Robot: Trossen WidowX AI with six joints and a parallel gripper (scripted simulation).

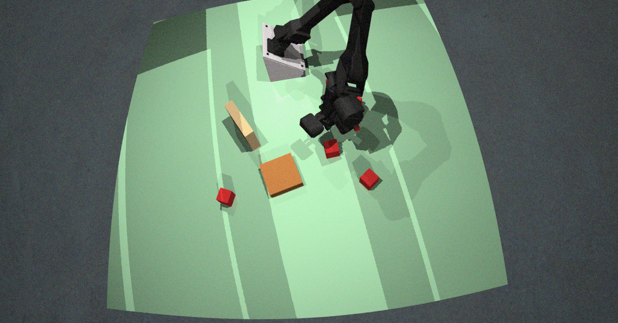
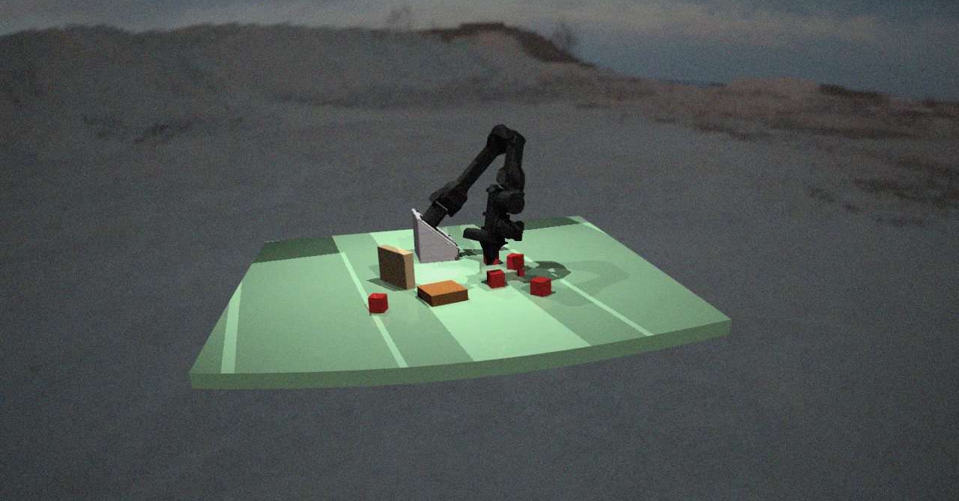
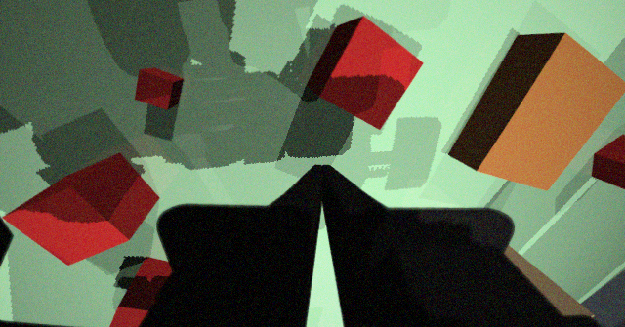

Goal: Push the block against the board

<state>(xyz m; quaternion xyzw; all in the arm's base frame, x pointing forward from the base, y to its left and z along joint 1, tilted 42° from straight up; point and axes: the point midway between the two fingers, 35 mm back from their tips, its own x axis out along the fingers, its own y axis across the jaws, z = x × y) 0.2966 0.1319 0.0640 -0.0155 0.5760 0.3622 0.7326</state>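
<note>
Right now my gripper tip is 50 mm past the tan board, 260 mm to the left of it and 10 mm below it. The rest, counted from my gripper tip: square block: 120 mm ahead, 150 mm to the right, 30 mm below; then tiny red cube: 10 mm behind, 90 mm to the left, 40 mm below.
</note>
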